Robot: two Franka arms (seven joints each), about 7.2 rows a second.
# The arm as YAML. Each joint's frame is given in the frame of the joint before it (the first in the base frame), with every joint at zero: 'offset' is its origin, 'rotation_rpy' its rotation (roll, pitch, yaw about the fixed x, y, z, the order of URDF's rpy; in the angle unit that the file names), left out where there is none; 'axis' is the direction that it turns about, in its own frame. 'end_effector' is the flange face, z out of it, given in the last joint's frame.
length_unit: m
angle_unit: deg
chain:
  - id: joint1
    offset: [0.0, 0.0, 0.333]
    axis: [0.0, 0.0, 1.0]
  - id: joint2
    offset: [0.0, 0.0, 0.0]
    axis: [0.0, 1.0, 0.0]
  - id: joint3
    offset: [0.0, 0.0, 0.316]
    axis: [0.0, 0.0, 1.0]
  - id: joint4
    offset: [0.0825, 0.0, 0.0]
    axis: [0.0, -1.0, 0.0]
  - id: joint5
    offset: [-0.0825, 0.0, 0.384]
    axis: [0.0, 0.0, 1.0]
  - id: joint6
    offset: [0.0, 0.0, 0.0]
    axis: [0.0, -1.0, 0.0]
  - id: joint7
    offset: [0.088, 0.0, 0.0]
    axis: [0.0, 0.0, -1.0]
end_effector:
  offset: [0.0, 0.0, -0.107]
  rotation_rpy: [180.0, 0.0, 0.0]
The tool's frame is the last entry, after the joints.
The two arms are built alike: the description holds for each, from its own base.
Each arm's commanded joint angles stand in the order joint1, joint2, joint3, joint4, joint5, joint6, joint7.
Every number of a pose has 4 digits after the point.
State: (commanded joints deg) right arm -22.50 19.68 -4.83 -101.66 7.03 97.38 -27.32; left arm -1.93 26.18 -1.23 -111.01 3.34 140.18 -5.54
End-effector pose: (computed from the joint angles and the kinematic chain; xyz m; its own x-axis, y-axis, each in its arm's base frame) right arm 0.5329 -0.2588 0.3409 0.9457 0.0027 -0.3250 -0.0845 -0.9635 -0.2539; left arm 0.6275 -0.0340 0.2523 0.9985 -0.0005 0.0545 0.0009 -0.9997 -0.0250
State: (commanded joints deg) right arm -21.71 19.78 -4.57 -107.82 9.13 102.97 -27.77; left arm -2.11 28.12 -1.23 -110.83 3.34 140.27 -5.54
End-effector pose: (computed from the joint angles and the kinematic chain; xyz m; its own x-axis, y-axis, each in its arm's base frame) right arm 0.5225 -0.2410 0.3006 0.9465 0.0054 -0.3228 -0.0907 -0.9551 -0.2820; left arm 0.6255 -0.0359 0.2325 0.9997 -0.0037 0.0253 -0.0030 -0.9997 -0.0258
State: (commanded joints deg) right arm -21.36 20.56 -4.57 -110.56 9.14 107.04 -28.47; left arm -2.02 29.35 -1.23 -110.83 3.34 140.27 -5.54
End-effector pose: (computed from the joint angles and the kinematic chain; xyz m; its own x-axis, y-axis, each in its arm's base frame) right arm 0.5177 -0.2367 0.2769 0.9490 0.0116 -0.3151 -0.0798 -0.9579 -0.2756; left arm 0.6233 -0.0348 0.2191 1.0000 -0.0021 0.0039 -0.0020 -0.9996 -0.0266
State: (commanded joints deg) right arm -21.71 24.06 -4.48 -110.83 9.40 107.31 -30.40; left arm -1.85 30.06 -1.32 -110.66 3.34 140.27 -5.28
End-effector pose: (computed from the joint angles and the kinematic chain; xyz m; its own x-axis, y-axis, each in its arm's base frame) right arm 0.5116 -0.2368 0.2408 0.9332 0.0444 -0.3567 -0.0722 -0.9489 -0.3071; left arm 0.6229 -0.0339 0.2126 1.0000 -0.0050 -0.0057 -0.0052 -0.9996 -0.0260
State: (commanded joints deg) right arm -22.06 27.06 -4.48 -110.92 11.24 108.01 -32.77; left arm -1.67 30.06 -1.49 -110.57 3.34 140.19 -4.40
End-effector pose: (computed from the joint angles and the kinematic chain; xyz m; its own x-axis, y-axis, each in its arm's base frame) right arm 0.5072 -0.2366 0.2114 0.9272 0.0670 -0.3686 -0.0721 -0.9336 -0.3511; left arm 0.6233 -0.0337 0.2131 0.9998 -0.0198 -0.0059 -0.0199 -0.9995 -0.0245
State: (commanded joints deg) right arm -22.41 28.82 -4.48 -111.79 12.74 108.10 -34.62; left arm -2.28 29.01 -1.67 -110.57 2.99 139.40 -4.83
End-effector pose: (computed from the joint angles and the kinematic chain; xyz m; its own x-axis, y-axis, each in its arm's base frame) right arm 0.4981 -0.2343 0.1895 0.9194 0.0845 -0.3842 -0.0790 -0.9171 -0.3908; left arm 0.6234 -0.0422 0.2233 0.9998 -0.0207 -0.0014 -0.0207 -0.9996 -0.0199
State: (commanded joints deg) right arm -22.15 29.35 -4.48 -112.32 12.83 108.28 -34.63; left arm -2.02 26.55 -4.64 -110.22 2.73 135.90 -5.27
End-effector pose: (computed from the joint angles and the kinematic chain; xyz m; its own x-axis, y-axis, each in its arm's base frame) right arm 0.4951 -0.2302 0.1815 0.9137 0.0897 -0.3963 -0.0819 -0.9147 -0.3958; left arm 0.6208 -0.0697 0.2481 0.9986 -0.0504 -0.0134 -0.0504 -0.9987 0.0022
